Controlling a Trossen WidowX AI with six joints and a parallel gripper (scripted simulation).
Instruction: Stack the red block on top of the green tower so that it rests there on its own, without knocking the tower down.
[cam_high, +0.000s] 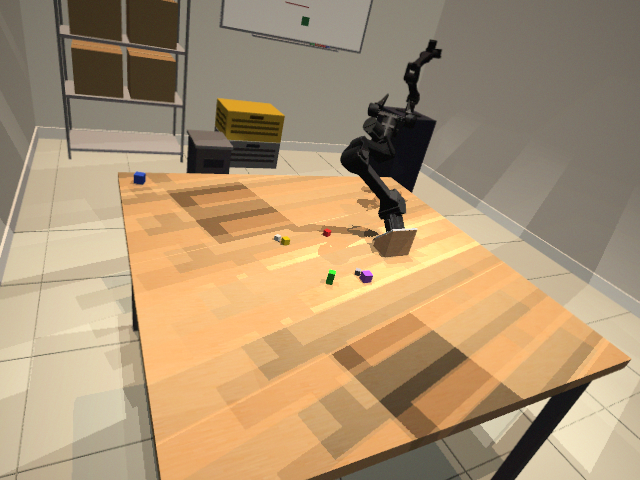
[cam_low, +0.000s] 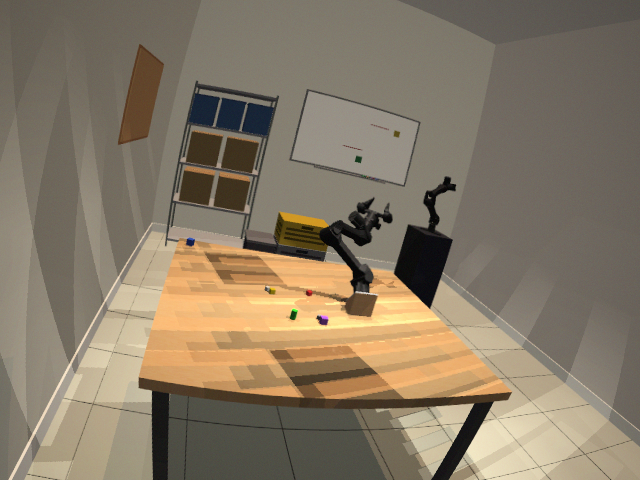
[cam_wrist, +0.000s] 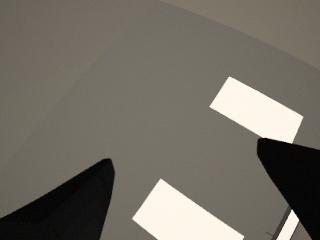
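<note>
Now: the red block 45 cm below my gripper tip, 35 cm ahead of it and 21 cm to the left of it. From my gripper tip the other things lie so: small white block (54 cm ahead, 45 cm below, 21 cm to the left); small grey block (45 cm to the left, 45 cm below, 38 cm ahead); yellow block (53 cm ahead, 45 cm below, 23 cm to the left).
</note>
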